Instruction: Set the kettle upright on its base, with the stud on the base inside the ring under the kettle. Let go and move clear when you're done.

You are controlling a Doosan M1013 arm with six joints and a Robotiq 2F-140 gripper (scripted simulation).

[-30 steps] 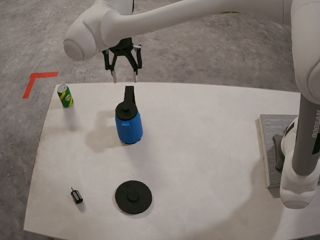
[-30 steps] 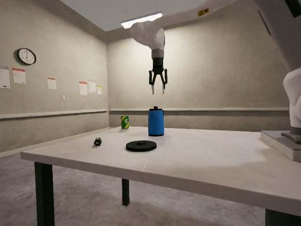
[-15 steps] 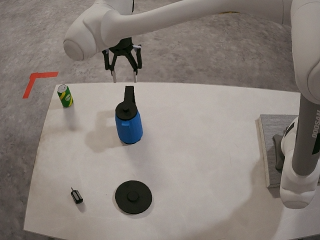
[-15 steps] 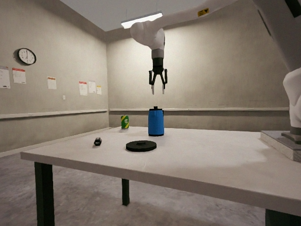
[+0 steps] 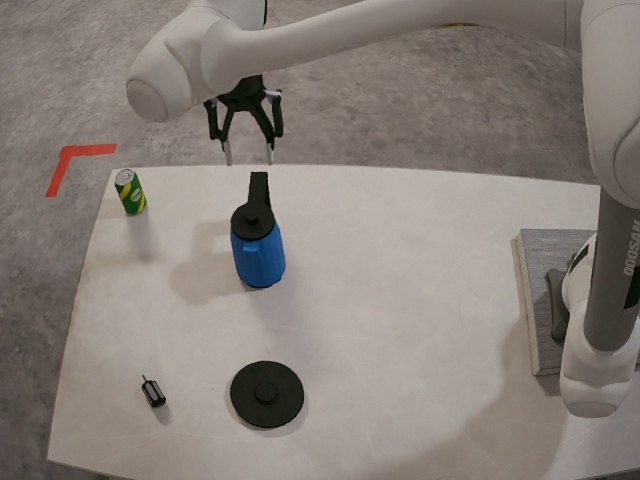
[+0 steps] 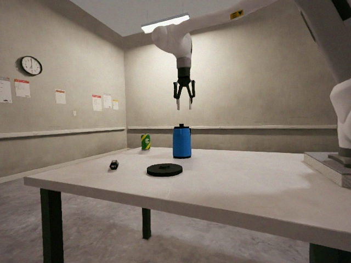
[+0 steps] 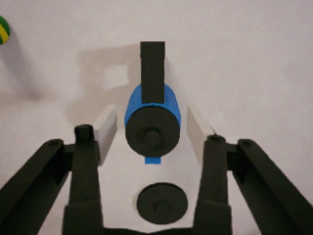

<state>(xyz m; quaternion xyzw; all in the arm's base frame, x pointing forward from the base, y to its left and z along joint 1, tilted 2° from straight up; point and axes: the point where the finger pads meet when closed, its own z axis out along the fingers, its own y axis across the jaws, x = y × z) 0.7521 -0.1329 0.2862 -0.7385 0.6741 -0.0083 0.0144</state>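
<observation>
My hand is 21 cm above the blue kettle and 3 cm to the right of it. From my hand the other things lie so: green can: 36 cm ahead, 25 cm below, 8 cm to the right; round black base: 36 cm to the left, 30 cm below, 6 cm behind.
</observation>
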